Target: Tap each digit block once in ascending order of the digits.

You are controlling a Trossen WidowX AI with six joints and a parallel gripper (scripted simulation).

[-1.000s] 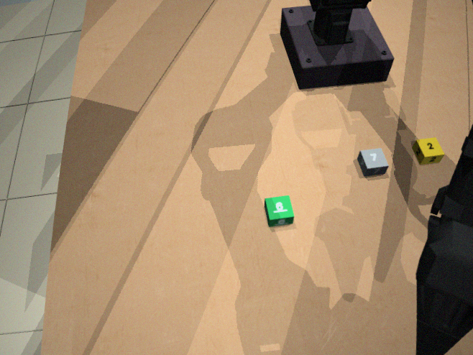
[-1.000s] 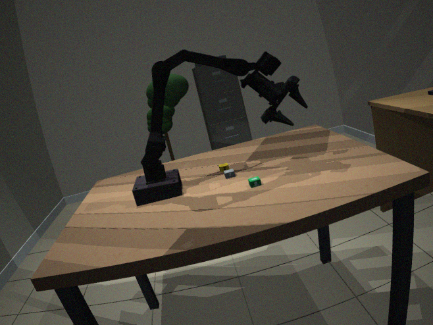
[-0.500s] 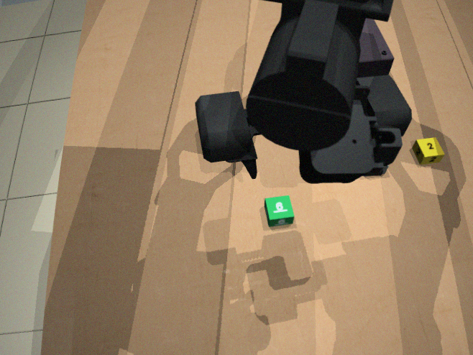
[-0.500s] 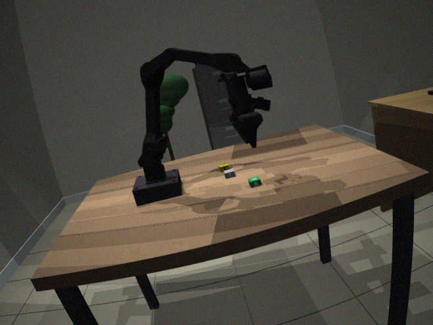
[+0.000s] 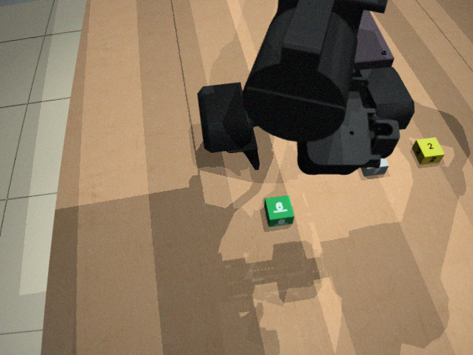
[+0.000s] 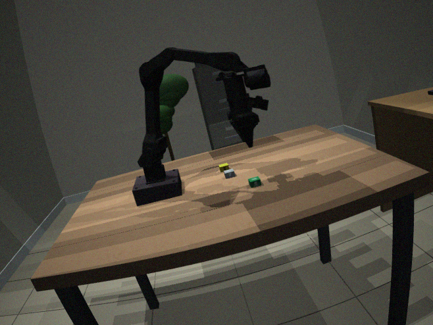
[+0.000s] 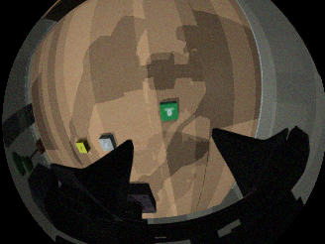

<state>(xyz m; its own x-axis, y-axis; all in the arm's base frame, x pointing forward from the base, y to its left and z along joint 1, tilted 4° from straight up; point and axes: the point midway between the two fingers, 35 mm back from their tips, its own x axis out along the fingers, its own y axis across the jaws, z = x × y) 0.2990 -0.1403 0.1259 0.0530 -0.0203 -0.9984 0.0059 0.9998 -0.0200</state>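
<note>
My gripper tip is 230 mm to the right of the yellow block, 110 mm above it and 70 mm past it. From my gripper tip the other things lie so: grey block: 140 mm to the left, 110 mm below, 60 mm behind; green block: 110 mm below, 10 mm to the right, 10 mm behind.
</note>
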